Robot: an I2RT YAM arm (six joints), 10 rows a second.
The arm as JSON. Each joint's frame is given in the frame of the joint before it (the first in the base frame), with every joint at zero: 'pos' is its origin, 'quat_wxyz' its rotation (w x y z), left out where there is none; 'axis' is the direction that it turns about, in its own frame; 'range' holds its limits. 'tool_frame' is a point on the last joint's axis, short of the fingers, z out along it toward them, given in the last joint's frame.
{
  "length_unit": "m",
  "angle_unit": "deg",
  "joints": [
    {
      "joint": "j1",
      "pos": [
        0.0,
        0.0,
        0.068
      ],
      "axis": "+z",
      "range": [
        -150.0,
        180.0
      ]
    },
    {
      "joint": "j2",
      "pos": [
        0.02,
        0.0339,
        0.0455
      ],
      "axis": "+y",
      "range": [
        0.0,
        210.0
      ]
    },
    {
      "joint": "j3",
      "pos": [
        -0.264,
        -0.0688,
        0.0
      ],
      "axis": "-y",
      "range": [
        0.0,
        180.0
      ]
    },
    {
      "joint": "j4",
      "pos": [
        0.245,
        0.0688,
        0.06
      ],
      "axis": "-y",
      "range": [
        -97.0,
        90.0
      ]
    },
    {
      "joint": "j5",
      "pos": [
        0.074,
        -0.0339,
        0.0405
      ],
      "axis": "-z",
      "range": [
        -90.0,
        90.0
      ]
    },
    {
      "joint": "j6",
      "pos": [
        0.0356,
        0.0,
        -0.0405
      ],
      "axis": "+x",
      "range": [
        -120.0,
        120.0
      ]
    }
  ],
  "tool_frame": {
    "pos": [
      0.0,
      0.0,
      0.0
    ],
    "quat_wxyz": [
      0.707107,
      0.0,
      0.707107,
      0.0
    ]
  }
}
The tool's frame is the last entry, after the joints.
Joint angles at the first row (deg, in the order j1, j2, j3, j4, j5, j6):
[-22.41, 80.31, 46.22, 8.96, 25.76, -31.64]
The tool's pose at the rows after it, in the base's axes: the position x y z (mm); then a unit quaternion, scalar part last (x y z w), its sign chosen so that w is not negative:
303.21, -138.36, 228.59, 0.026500, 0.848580, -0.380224, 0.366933
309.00, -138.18, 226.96, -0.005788, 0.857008, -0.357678, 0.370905
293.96, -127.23, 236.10, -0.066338, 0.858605, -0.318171, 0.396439
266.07, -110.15, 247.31, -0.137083, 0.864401, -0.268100, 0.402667
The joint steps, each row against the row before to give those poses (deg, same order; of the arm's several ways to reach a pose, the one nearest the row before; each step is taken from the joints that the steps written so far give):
[0.26, 6.78, 4.39, -1.12, -2.90, -0.61]
[0.00, 1.16, 1.25, -1.15, -4.04, -1.67]
[-0.09, -5.18, -2.46, -2.46, -8.25, -3.34]
[0.00, -8.25, -2.72, -8.25, -8.53, -4.13]

